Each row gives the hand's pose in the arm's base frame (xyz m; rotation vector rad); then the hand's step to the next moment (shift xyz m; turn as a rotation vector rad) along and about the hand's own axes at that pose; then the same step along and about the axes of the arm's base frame.
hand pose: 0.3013 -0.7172 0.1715 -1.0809 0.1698 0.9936
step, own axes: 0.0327 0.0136 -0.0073 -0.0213 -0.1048 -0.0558
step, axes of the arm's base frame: 0.0112 0.0150 -0.0309 0.0843 -0.0681 0.0529
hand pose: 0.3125 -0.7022 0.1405 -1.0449 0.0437 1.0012
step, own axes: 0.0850 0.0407 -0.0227 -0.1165 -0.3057 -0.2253
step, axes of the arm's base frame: 0.0298 0.0451 -0.0805 0.2400 -0.2810 0.1457
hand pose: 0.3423 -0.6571 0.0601 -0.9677 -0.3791 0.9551
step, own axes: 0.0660 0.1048 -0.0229 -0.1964 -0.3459 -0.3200
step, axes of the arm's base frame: -0.0022 0.0653 -0.1077 0.2784 -0.4052 0.1376
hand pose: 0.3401 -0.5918 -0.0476 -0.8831 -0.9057 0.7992
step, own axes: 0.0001 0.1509 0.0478 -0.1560 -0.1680 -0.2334
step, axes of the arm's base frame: -0.0732 0.0763 -0.1178 0.1810 -0.2717 0.0215
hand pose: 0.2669 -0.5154 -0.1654 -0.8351 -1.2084 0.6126
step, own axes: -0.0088 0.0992 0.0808 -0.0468 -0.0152 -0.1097
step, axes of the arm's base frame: -0.0781 0.0676 -0.0760 0.0934 -0.0705 -0.0277
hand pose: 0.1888 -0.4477 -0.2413 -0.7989 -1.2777 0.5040
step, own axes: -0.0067 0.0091 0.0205 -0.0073 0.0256 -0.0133
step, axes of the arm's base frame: -0.0206 0.0059 -0.0095 0.0135 0.0078 -0.0253
